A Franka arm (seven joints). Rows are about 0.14 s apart.
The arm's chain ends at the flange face. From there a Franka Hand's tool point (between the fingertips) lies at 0.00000 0.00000 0.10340 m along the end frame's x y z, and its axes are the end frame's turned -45 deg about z.
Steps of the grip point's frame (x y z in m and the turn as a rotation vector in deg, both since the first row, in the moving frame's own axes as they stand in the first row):
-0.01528, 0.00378, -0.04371, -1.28, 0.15, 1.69
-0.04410, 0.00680, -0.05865, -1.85, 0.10, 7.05
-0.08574, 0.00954, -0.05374, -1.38, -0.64, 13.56
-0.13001, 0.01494, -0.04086, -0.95, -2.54, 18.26
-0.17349, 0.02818, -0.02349, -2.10, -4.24, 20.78
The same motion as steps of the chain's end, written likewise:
-0.00993, 0.01201, -0.04368, -0.80, 1.01, 1.69
-0.02872, 0.03361, -0.05860, -1.24, 1.38, 7.05
-0.05451, 0.06471, -0.05370, -1.43, 0.52, 13.56
-0.07867, 0.09844, -0.04075, -2.47, -1.12, 18.26
-0.09863, 0.13519, -0.02314, -4.48, -1.51, 20.78

